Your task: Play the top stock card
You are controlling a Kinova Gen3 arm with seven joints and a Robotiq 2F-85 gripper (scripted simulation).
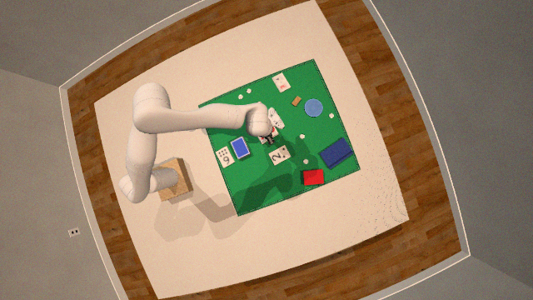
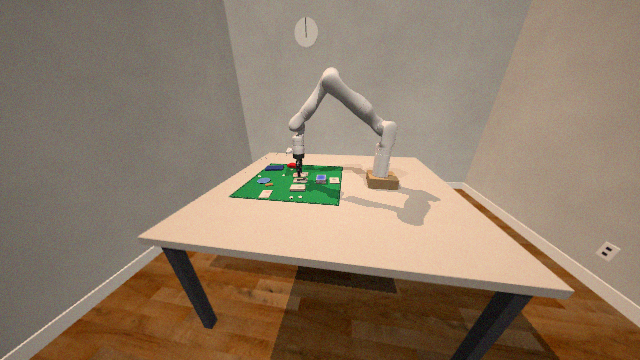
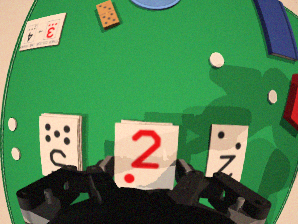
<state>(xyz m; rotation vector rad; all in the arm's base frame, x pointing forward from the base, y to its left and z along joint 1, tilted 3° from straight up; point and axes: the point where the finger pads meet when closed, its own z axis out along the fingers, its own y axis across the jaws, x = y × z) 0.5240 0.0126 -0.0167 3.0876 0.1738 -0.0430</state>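
The green mat lies 7 cm below my hand, 4 cm ahead of it and 3 cm to the right of it. From my hand the other things lie so: red block: 28 cm to the right, 12 cm ahead, 5 cm below.
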